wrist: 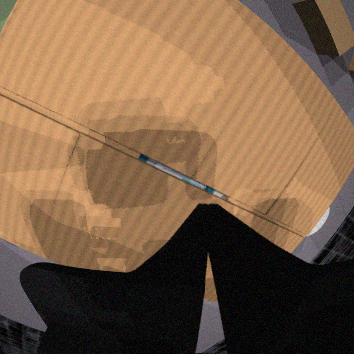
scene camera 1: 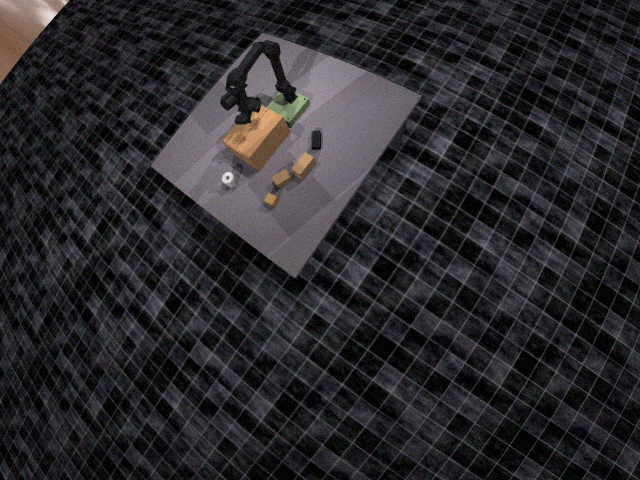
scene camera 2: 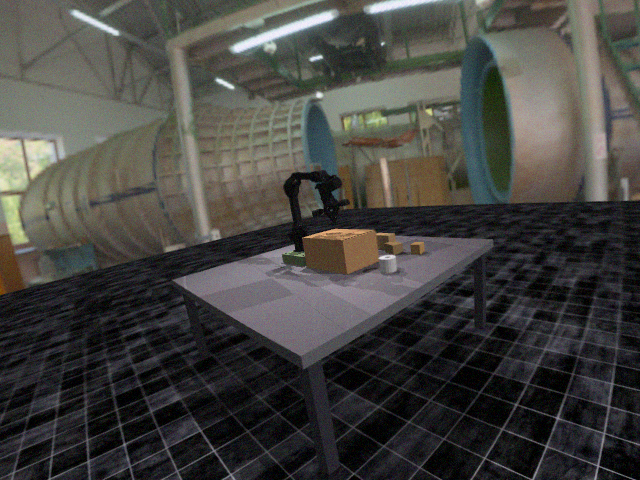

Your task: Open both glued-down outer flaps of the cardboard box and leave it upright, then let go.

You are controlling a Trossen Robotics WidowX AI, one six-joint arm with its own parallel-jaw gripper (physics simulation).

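Places are measured from the arm's base along level axes (x ahead, y left, z up), in metres.
Where they show: gripper, between the fingertips: [wrist: 206, 212] [scene camera 1: 249, 123] [scene camera 2: 336, 224]; arm's base, origin of its link: [scene camera 1: 290, 98] [scene camera 2: 300, 250].
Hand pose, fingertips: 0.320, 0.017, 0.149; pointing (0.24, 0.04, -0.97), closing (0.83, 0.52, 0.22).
Each offset is from my fingertips to the top centre of the thing, as dx, dy, dz. Level surfaces: height alone.
The cardboard box @(+0.007, -0.004, -0.043) [scene camera 1: 268, 144] [scene camera 2: 343, 255] [wrist: 150, 60] stands upright on the table, beside the arm's base. Both outer flaps lie flat across its top and meet at a narrow seam; in the wrist view a thin blue-and-white strip @(+0.007, -0.004, -0.061) [wrist: 182, 177] shows in the seam. My gripper [scene camera 2: 333, 220] [wrist: 206, 212] is shut and empty. It is above the box top, with its fingertips near the seam in the wrist view. Whether the tips touch the cardboard cannot be told. The fingers hide part of the box in the wrist view.
A white roll @(+0.300, +0.001, -0.140) [scene camera 1: 227, 179] [scene camera 2: 387, 264] stands near one end of the box. Several small cardboard blocks, one @(+0.005, +0.336, -0.121) [scene camera 1: 303, 165] the largest, and a black block @(-0.175, +0.281, -0.167) [scene camera 1: 316, 140] lie beside the box. The green base plate [scene camera 1: 290, 114] [scene camera 2: 293, 258] adjoins the box on the table @(dz -0.200) [scene camera 1: 361, 103] [scene camera 2: 248, 310].
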